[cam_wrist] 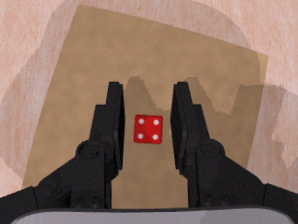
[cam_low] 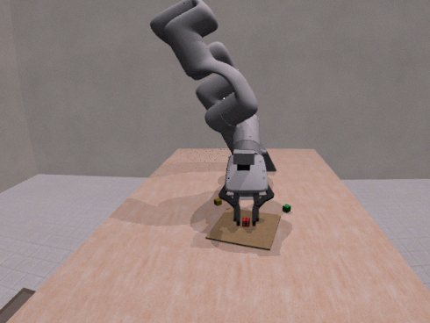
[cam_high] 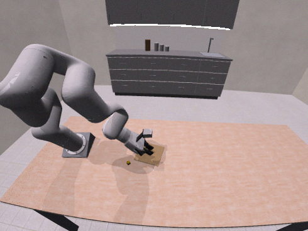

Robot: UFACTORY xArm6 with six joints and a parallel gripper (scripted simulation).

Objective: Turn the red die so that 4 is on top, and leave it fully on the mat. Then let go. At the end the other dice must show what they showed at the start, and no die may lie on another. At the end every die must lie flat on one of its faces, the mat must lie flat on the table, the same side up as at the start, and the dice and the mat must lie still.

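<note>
The red die lies 20 mm below my hand. From my hand the other things lie so: green die: 80 mm behind, 100 mm to the left, 20 mm below; yellow die: 100 mm behind, 90 mm to the right, 20 mm below; mat: 30 mm below.
</note>
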